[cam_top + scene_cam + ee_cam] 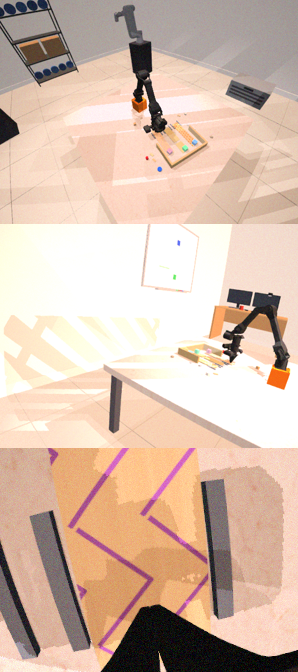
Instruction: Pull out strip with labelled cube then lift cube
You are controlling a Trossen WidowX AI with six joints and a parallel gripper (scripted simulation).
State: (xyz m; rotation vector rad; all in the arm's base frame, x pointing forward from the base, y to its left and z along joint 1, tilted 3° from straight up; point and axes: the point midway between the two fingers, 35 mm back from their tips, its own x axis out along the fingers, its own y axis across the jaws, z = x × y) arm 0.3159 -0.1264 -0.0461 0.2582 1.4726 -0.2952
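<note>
Now: the strip 90 mm ahead of my gripper tip and 30 mm to the right of it. Also, from my gripper tip: red piece 100 mm ahead, 210 mm to the right, 10 mm above; then blue disc 220 mm ahead, 210 mm to the right.
</note>
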